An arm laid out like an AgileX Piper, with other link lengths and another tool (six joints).
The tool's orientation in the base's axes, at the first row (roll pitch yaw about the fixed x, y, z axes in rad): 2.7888, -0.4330, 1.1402
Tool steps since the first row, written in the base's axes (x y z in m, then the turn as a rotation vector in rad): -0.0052, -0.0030, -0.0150, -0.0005, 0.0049, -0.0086; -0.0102, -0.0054, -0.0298, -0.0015, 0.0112, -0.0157; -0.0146, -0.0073, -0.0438, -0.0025, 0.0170, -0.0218; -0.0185, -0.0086, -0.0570, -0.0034, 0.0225, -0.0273; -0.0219, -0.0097, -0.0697, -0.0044, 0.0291, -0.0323; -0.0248, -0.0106, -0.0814, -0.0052, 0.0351, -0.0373; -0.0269, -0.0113, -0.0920, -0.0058, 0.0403, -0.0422
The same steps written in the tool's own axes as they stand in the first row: -0.0107, -0.0073, 0.0096, 0.0002, -0.0057, 0.0081; -0.0208, -0.0146, 0.0194, 0.0021, -0.0120, 0.0150; -0.0299, -0.0215, 0.0288, 0.0039, -0.0177, 0.0210; -0.0380, -0.0280, 0.0379, 0.0058, -0.0230, 0.0264; -0.0455, -0.0341, 0.0468, 0.0088, -0.0288, 0.0316; -0.0523, -0.0396, 0.0552, 0.0113, -0.0342, 0.0368; -0.0581, -0.0443, 0.0631, 0.0133, -0.0389, 0.0418
